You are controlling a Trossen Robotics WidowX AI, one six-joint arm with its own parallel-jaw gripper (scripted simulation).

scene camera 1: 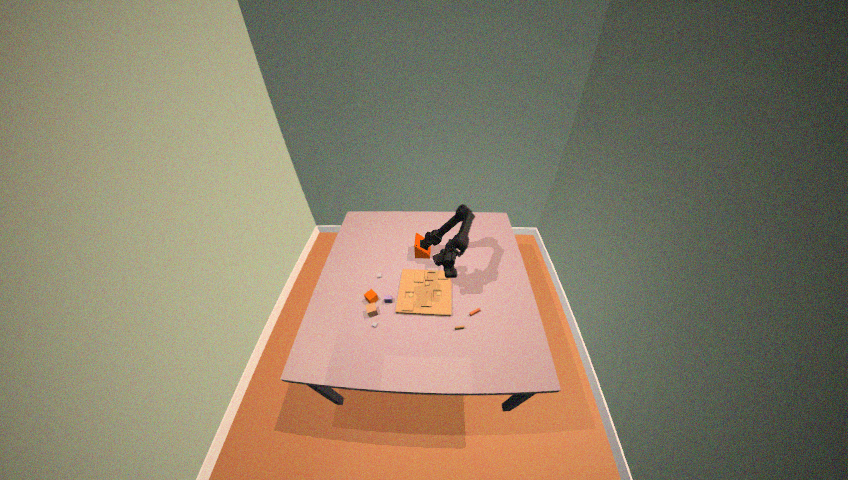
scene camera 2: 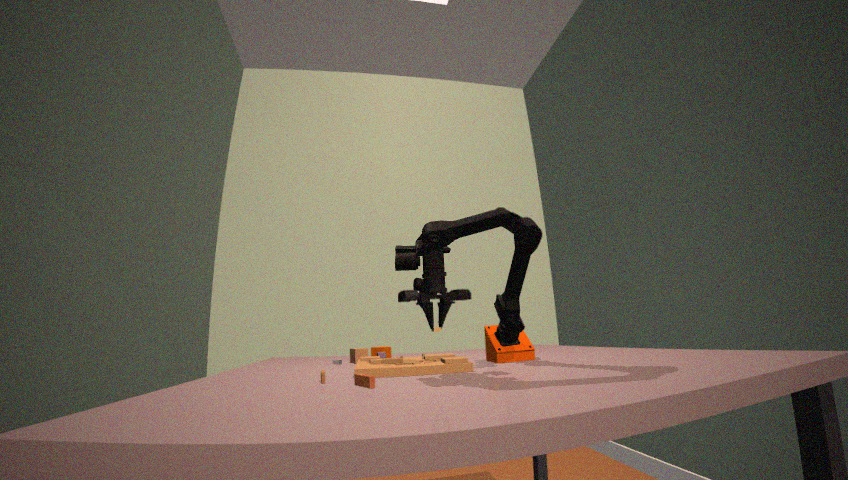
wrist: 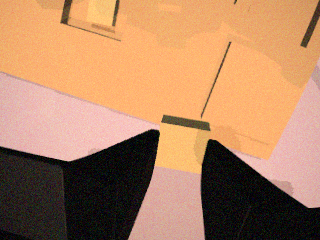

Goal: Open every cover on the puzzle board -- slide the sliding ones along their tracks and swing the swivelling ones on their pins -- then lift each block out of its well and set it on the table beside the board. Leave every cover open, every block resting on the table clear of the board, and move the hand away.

Scene:
same spot on tan wooden puzzle board: (scene camera 2: 415, 367) = (scene camera 1: 450, 290)

